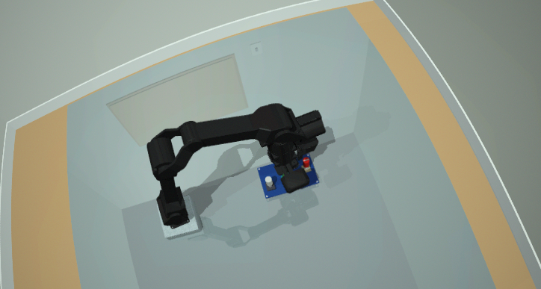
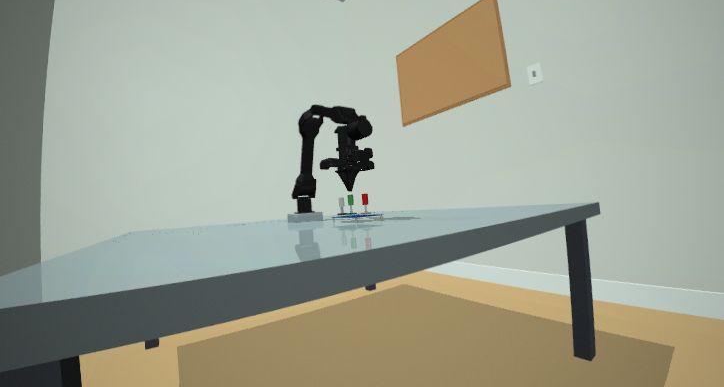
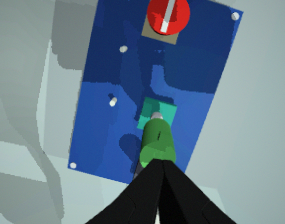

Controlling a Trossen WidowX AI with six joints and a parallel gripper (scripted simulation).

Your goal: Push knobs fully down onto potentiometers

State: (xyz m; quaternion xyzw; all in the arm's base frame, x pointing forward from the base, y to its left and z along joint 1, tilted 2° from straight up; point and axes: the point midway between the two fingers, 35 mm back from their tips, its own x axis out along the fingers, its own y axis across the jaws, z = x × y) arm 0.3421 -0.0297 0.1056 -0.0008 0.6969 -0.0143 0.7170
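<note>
Right now my gripper tip is 3 cm above the green knob. The rest, counted from my gripper tip: red knob: 7 cm ahead, 3 cm below.
</note>
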